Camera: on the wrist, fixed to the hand. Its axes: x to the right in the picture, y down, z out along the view.
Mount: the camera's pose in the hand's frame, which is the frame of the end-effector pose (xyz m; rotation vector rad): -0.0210 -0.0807 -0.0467 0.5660 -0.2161 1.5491
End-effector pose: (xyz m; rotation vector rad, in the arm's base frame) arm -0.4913 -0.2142 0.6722 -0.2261 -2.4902 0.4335
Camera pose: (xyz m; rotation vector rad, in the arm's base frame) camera -0.4520 -0.2829 0.7258 -1.8983 -1.7381 1.7326
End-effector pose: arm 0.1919 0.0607 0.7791 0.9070 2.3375 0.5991
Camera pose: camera 0.1377 -0.0179 0.7744 2.8277 1.1807 0.2781
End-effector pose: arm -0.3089 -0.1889 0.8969 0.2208 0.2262 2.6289
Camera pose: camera -0.2630 -0.1347 0.8330 -0.6389 -0.5268 -1.8974
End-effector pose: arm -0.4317 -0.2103 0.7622 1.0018 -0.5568 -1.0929
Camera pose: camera -0.4404 -0.1821 0.6713 0.5863 -1.5062 0.3880
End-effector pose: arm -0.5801 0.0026 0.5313 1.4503 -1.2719 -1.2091
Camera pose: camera -0.5199 0.0340 0.4641 0.2496 -2.2590 0.0895
